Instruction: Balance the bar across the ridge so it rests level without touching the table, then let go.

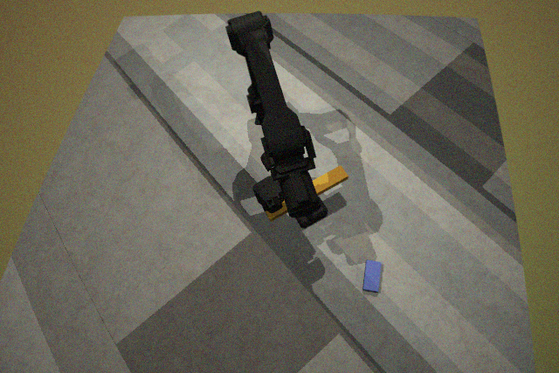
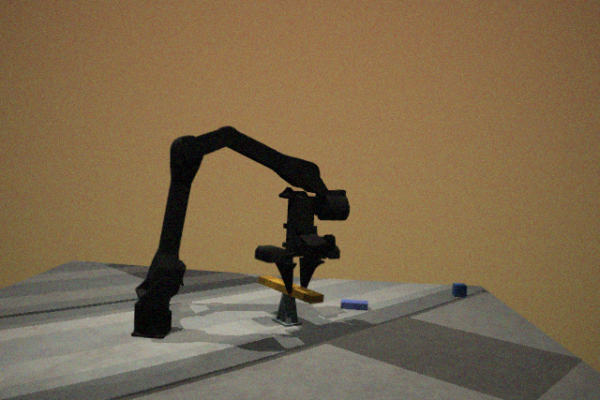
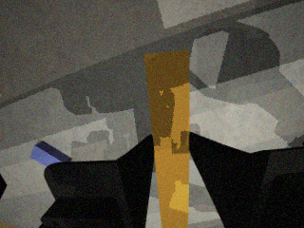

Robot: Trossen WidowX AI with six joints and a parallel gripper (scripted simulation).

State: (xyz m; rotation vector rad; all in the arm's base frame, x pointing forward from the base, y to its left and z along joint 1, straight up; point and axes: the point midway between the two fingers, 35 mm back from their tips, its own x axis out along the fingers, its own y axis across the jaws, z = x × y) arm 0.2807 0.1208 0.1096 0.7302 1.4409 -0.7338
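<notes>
My gripper tip is now 2 cm past the yellow bar and 2 cm to the right of it. Round my gripper tip: flat blue block 14 cm ahead, 19 cm to the left, 7 cm below; then small blue cube 46 cm ahead, 38 cm to the left, 6 cm below.
</notes>
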